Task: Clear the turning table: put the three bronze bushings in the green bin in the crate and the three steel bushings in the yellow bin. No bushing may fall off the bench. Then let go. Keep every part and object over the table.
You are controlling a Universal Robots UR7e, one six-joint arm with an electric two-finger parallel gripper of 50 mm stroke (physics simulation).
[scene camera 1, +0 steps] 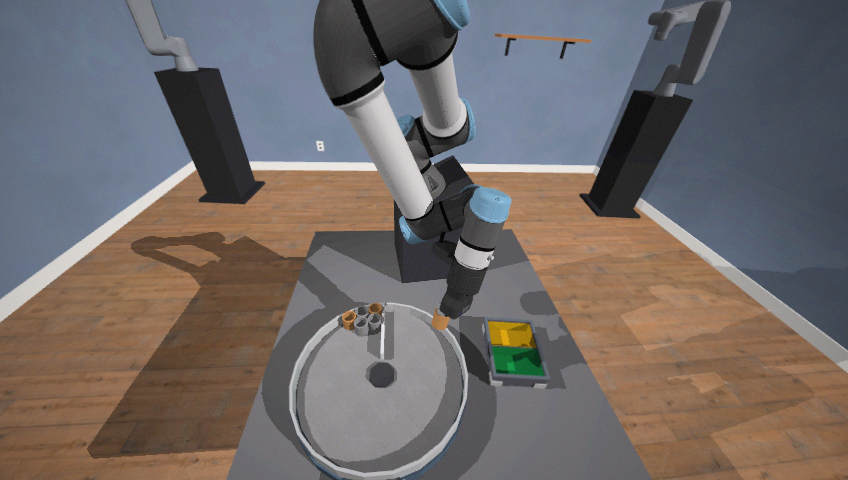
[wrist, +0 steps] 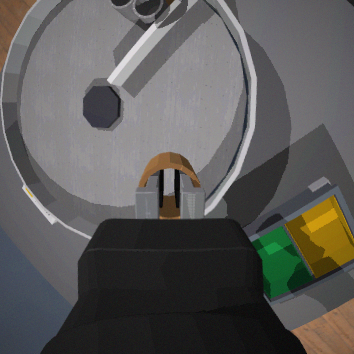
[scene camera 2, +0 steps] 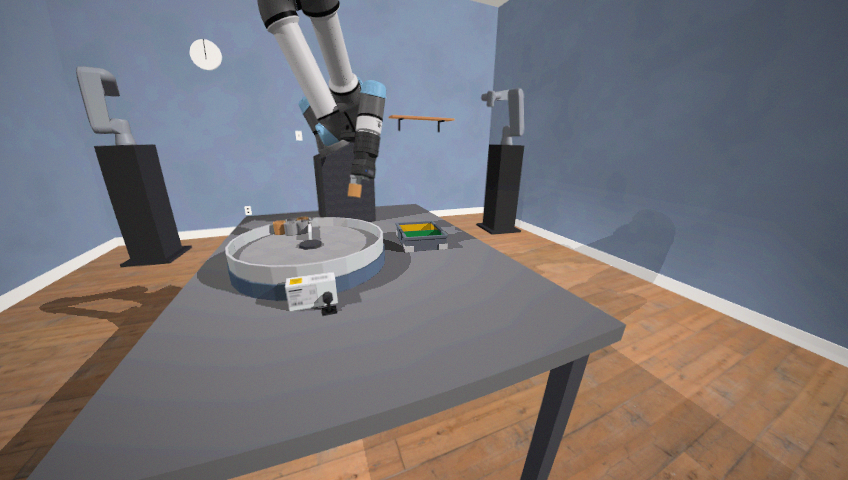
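Where they show: gripper, fingertip midpoint: [scene camera 1: 439,324] [wrist: 168,175] [scene camera 2: 354,197]; arm's base, origin of the base link: [scene camera 2: 336,147].
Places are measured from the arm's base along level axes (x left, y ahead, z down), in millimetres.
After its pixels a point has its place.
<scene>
My gripper [scene camera 1: 445,311] {y 416, x 50, z 143 mm} [scene camera 2: 355,179] [wrist: 168,175] {y 416, x 50, z 143 mm} has its fingers inside a bronze bushing [scene camera 1: 440,321] {y 429, x 51, z 114 mm} [scene camera 2: 354,190] {y 431, x 53, z 120 mm} [wrist: 170,160] {y 396, x 42, z 112 mm}, gripping it from within, and holds it slightly tilted in the air, near the turning table's [scene camera 1: 465,380] {y 502, x 120, z 239 mm} [scene camera 2: 255,270] {y 670, x -182, z 251 mm} [wrist: 253,100] {y 321, x 45, z 238 mm} crate side. Two bronze bushings [scene camera 1: 348,326] {y 355, x -195, z 251 mm} [scene camera 1: 374,312] {y 319, x -126, z 229 mm} and three steel bushings [scene camera 1: 361,330] {y 373, x -154, z 241 mm} stand close together on the table's far left part. The crate [scene camera 1: 520,377] {y 473, x 269, z 271 mm} [scene camera 2: 422,238] {y 475, x 257, z 276 mm} stands right of the table in scene camera 1. Its green bin [scene camera 1: 517,361] {y 403, x 288, z 315 mm} [wrist: 275,250] {y 417, x 274, z 315 mm} and yellow bin [scene camera 1: 510,334] {y 313, x 288, z 315 mm} [wrist: 320,235] {y 338, x 294, z 315 mm} show no bushings.
A raised white bar [scene camera 1: 382,340] {y 403, x -92, z 238 mm} [wrist: 135,55] {y 394, x -89, z 244 mm} runs from near the dark hub [scene camera 1: 382,374] {y 485, x -83, z 260 mm} [wrist: 102,106] {y 479, x -80, z 260 mm} toward the rim, beside the bushing cluster. A white labelled box [scene camera 2: 306,297] {y 738, x -71, z 294 mm} and a small black object [scene camera 2: 327,297] {y 747, x -28, z 294 mm} stand in front of the turning table.
</scene>
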